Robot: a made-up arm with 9 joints. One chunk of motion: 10 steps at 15 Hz.
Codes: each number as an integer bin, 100 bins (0 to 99) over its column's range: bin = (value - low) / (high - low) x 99, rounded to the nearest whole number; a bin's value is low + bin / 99 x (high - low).
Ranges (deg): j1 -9..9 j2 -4..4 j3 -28..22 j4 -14..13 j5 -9..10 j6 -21..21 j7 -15..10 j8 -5..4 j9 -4..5
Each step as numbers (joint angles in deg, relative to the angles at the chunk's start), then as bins.
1 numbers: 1.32 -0.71 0.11 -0.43 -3.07 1.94 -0.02 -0.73 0.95
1 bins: 57 41 56 50 31 54 59 47 54
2 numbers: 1.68 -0.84 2.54 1.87 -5.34 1.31 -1.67 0.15 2.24
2 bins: 59 39 60 58 19 53 53 57 69
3 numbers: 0.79 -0.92 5.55 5.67 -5.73 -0.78 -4.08 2.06 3.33
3 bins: 54 38 66 72 17 48 43 78 81
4 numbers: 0.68 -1.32 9.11 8.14 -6.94 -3.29 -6.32 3.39 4.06
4 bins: 53 33 73 81 11 42 34 92 89
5 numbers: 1.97 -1.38 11.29 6.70 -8.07 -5.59 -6.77 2.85 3.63
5 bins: 60 32 78 76 5 36 33 86 84
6 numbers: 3.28 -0.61 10.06 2.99 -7.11 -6.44 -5.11 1.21 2.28
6 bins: 68 42 75 62 10 34 39 68 69
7 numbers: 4.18 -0.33 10.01 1.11 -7.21 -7.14 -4.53 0.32 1.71
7 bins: 72 45 75 55 9 33 41 59 63
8 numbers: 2.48 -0.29 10.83 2.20 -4.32 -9.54 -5.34 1.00 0.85
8 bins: 63 46 77 59 24 27 38 66 53
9 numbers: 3.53 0.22 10.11 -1.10 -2.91 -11.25 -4.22 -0.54 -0.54
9 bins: 69 52 75 47 32 23 43 49 38
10 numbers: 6.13 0.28 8.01 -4.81 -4.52 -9.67 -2.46 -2.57 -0.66
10 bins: 83 53 71 34 23 27 50 27 37
